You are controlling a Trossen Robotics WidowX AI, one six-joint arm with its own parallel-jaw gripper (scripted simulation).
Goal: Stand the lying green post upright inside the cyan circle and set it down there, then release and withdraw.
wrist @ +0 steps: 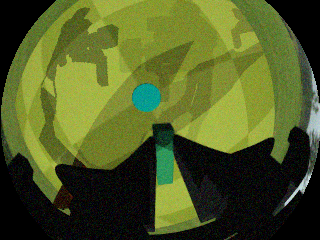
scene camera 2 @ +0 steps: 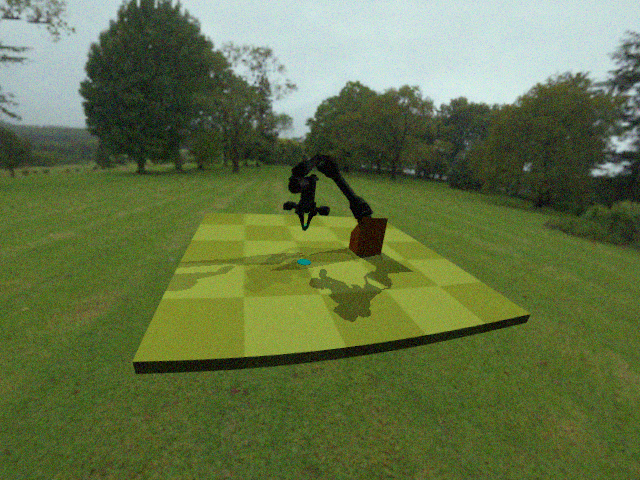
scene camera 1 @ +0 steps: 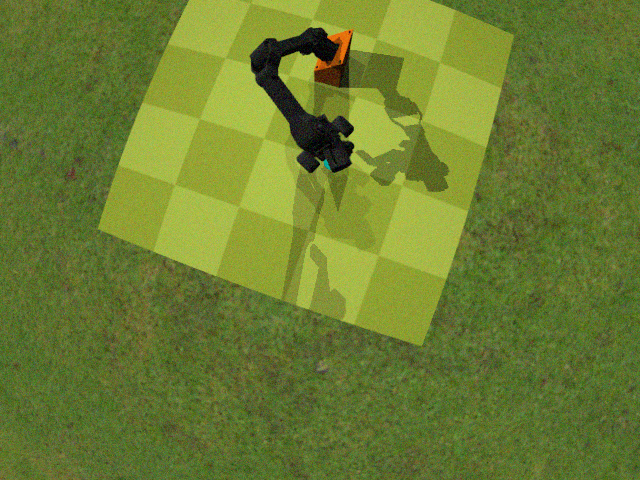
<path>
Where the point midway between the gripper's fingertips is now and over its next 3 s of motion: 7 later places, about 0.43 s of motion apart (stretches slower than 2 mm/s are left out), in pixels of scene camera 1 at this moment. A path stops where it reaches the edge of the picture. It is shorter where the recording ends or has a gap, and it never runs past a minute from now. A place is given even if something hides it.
My gripper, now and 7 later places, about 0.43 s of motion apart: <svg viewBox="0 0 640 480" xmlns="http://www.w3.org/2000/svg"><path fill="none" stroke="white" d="M325 150L332 152L335 152L337 152L340 153L341 153L343 154L344 154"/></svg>
</path>
